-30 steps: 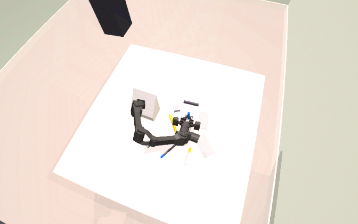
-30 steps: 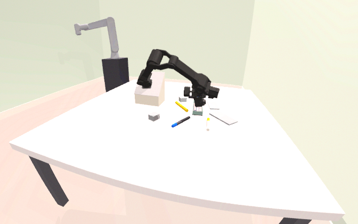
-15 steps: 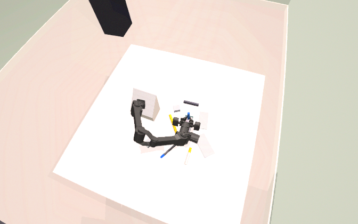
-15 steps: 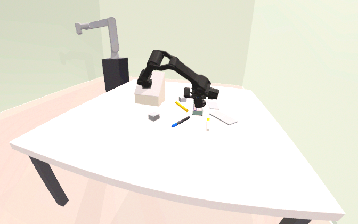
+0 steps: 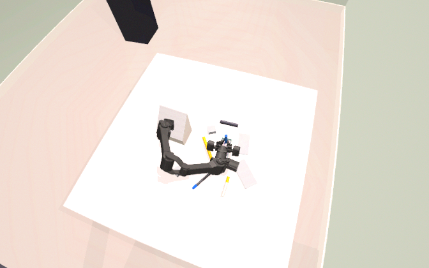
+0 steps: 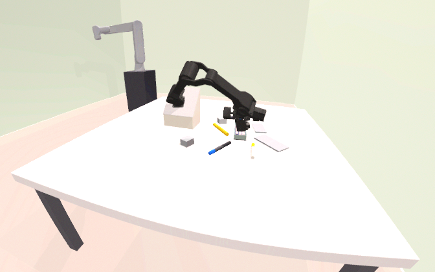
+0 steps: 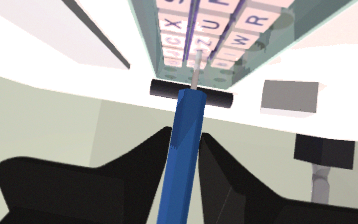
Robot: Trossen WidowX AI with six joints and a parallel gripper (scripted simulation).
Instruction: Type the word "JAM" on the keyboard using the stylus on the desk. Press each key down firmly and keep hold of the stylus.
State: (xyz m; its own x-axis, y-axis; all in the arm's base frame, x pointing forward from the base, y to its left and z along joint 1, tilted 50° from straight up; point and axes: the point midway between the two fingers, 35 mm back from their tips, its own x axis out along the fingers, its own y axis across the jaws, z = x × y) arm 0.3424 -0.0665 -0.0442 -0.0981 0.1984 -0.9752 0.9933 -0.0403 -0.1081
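My gripper tip is now 10 cm past the yellow marker, 6 cm above it and 5 cm to the left of it. The rest, counted from my gripper tip: grey block: 11 cm behind, 7 cm to the left, 5 cm below; grey stylus tip: 5 cm below; blue stylus: 1 cm below.
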